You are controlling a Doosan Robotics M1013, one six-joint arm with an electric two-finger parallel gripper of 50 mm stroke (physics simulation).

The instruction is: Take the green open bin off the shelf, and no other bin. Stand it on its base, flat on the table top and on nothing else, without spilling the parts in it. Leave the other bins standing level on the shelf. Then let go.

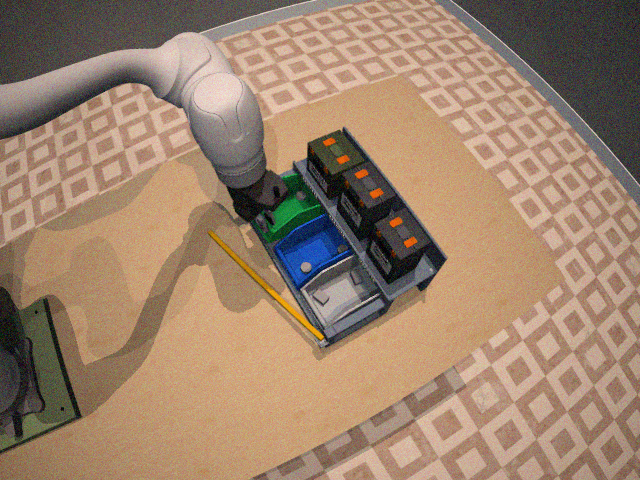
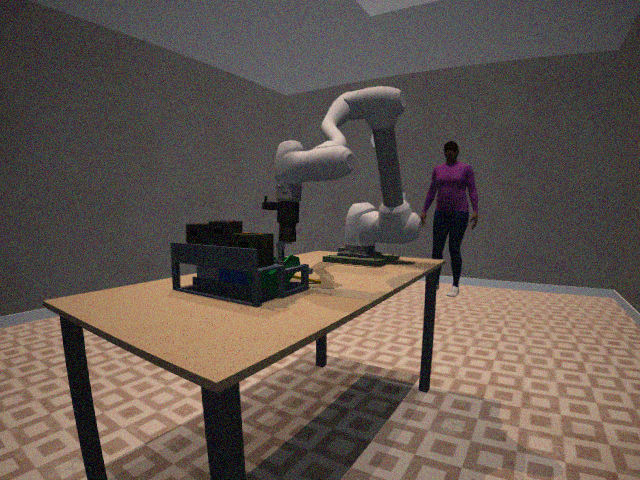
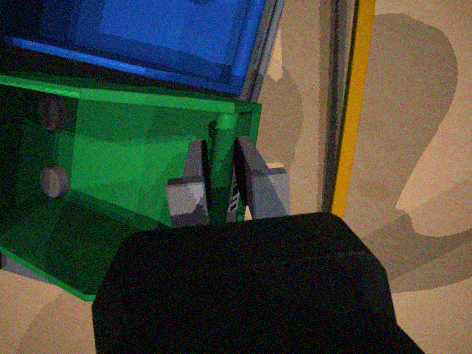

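Pixels of known places: gripper, between the fingertips: [image 1: 267,225] [image 2: 280,260] [image 3: 221,159]; arm's base, origin of its link: [image 1: 9,384] [image 2: 359,255].
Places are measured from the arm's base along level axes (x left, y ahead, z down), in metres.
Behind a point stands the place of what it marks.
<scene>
The green open bin [image 1: 294,210] {z -0.006, x 0.131, y 0.813 m} [image 2: 292,260] {z -0.077, x 0.167, y 0.760 m} [image 3: 140,150] {z -0.021, x 0.113, y 0.782 m} is at the end of the shelf [image 1: 356,318] {z -0.060, x -0.169, y 0.809 m} [image 2: 214,254] {z -0.111, x 0.055, y 0.991 m} [image 3: 261,60] {z 0.007, x 0.034, y 0.727 m}, beside the blue bin. It looks tilted, its gripped front end raised above the shelf's front rail and its back end lower. Two round grey parts lie inside near its back, one part [image 3: 53,182] {z -0.001, x 0.166, y 0.844 m} beside the other part [image 3: 52,113] {z -0.001, x 0.115, y 0.854 m}. My gripper [image 1: 265,219] {z -0.068, x 0.088, y 0.732 m} [image 2: 281,253] {z -0.068, x 0.088, y 0.732 m} [image 3: 221,159] {z -0.068, x 0.088, y 0.732 m} points down and is shut on the bin's front wall. Whether the bin's back end touches the shelf is hidden.
The blue bin [image 1: 312,252] {z 0.016, x 0.027, y 0.810 m} [image 3: 165,30] {z 0.016, x 0.037, y 0.796 m} and the white bin [image 1: 345,295] {z 0.016, x -0.096, y 0.831 m} stand on the shelf's lower level. Three dark boxes with orange marks, one a dark box [image 1: 368,192] {z -0.207, x 0.001, y 0.904 m}, stand on the upper level. A yellow bar [image 1: 266,285] {z -0.016, x -0.016, y 0.682 m} [image 3: 356,100] {z -0.008, x 0.036, y 0.661 m} runs before the shelf. A person [image 2: 452,188] stands beyond the table.
</scene>
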